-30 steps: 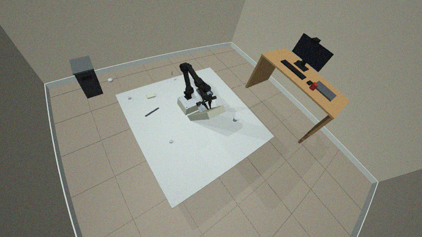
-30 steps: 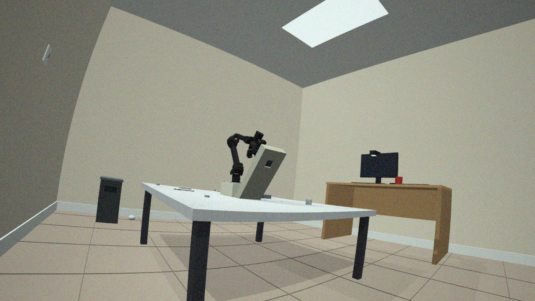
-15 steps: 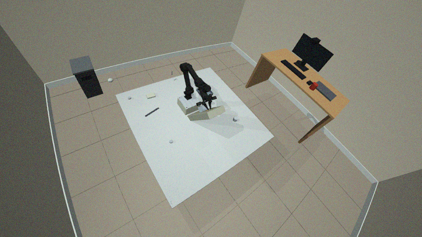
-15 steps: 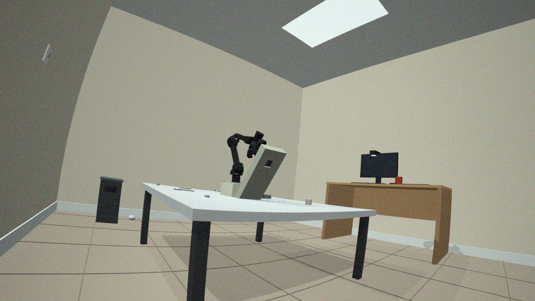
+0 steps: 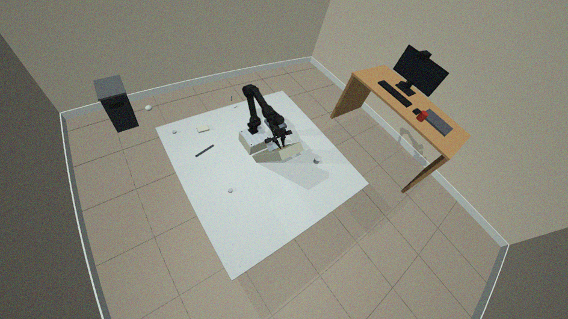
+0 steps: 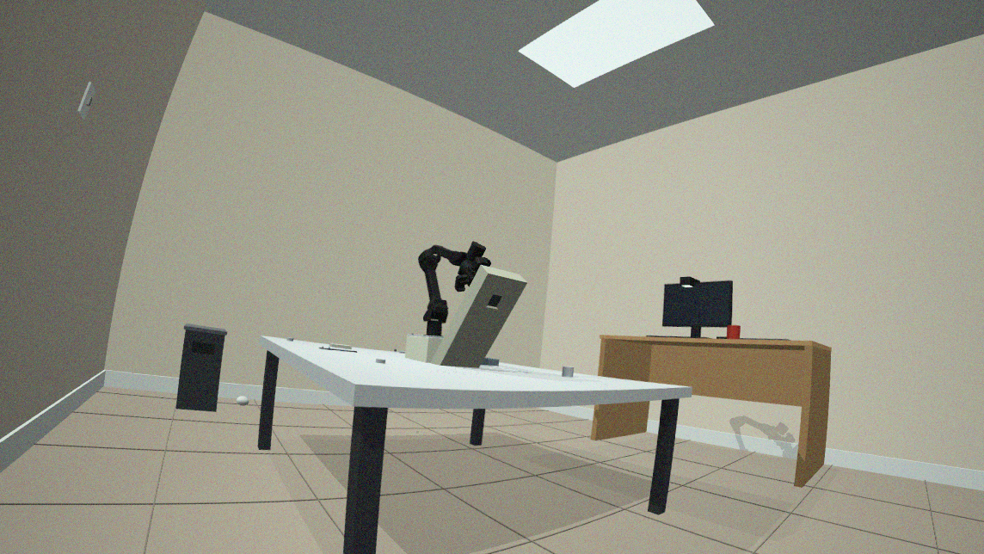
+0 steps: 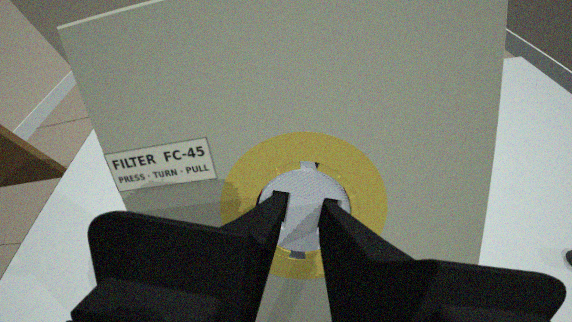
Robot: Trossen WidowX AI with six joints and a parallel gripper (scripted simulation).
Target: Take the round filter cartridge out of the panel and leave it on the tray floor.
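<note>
The grey round filter cartridge lies 10 mm below my gripper tip and 10 mm ahead of it. The rest, counted from my gripper tip: small beige block: 660 mm behind, 270 mm below, 230 mm to the right; grey square tray: 370 mm behind, 330 mm to the left, 270 mm below.
</note>
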